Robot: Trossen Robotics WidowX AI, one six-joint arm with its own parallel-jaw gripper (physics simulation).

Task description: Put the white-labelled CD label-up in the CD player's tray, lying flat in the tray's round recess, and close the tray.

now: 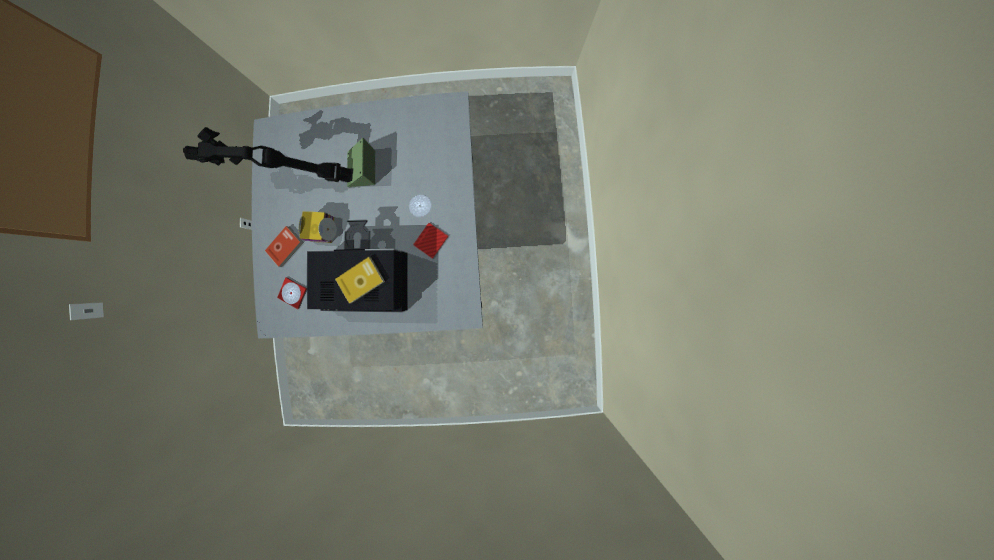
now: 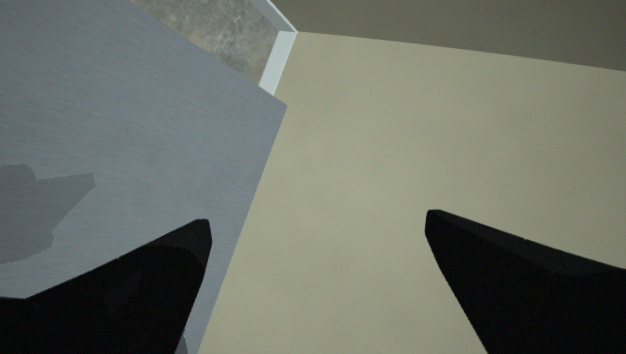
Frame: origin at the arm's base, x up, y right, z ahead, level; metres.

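Where they show: gripper, fingertip midpoint: (image 1: 227,140) (image 2: 319,226); arm's base, origin of the base link: (image 1: 350,175).
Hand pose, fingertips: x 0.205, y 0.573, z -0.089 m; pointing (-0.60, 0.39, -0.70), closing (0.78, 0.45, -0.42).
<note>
Each offset is from my fingertips to the top centre of the thing. "pt": to the spot under its first point. Level surfaces: height alone.
A whitish disc {dx -0.247, dy -0.961, dz +0.219 m} (image 1: 420,205) lies on the table at the right. Another pale disc {dx -0.238, dy -0.274, dz +0.747 m} (image 1: 290,292) lies on a red case at the lower left, and a grey disc {pt dx -0.198, dy -0.485, dz +0.382 m} (image 1: 327,228) is at a yellow case. Label sides are too small to tell. The black player (image 1: 323,265) stands at the lower middle of the table. A dark piece with a round middle, which looks like the open tray {dx -0.120, dy -0.701, dz +0.465 m} (image 1: 357,224), juts from its upper long side. My gripper (image 1: 196,144) (image 2: 319,226) is open and empty, raised beyond the table's left edge, far from the discs and player.
A yellow case {dx -0.031, dy -0.777, dz +0.630 m} (image 1: 359,280) lies on top of the player. An orange case {dx -0.224, dy -0.201, dz +0.494 m} (image 1: 283,246), a yellow case {dx -0.155, dy -0.423, dz +0.378 m} (image 1: 313,226) and a red case {dx -0.238, dy -1.037, dz +0.398 m} (image 1: 431,240) are on the grey table {dx -0.248 m} (image 1: 431,153) (image 2: 165,125). A green block (image 1: 361,164) stands beside the arm's base.
</note>
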